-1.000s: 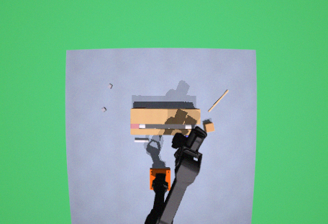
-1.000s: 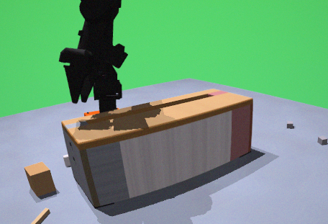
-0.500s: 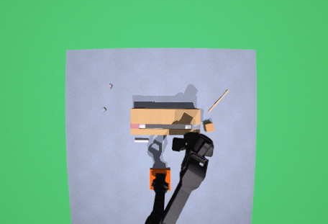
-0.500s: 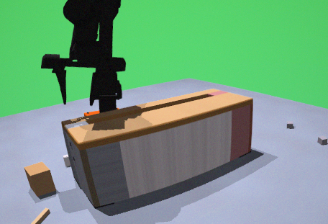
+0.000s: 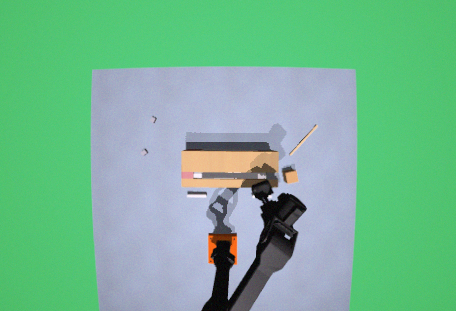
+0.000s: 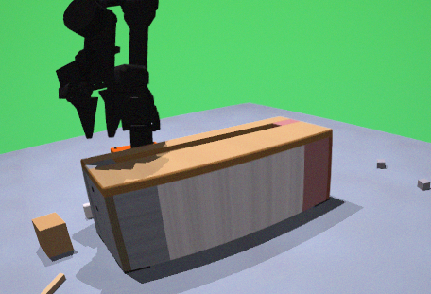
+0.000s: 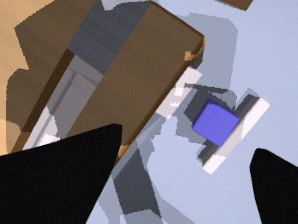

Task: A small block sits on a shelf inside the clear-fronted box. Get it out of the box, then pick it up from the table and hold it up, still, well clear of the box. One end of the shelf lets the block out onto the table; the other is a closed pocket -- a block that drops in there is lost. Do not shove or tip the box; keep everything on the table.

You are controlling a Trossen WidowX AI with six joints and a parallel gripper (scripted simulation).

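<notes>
My gripper tip is now 20 mm past the blue block and 130 mm above it. Also, from my gripper tip: tan-topped box 60 mm ahead, 150 mm to the left, 90 mm below; tan cube 40 mm ahead, 130 mm to the right, 130 mm below; thin wooden stick 210 mm ahead, 200 mm to the right, 150 mm below.
</notes>
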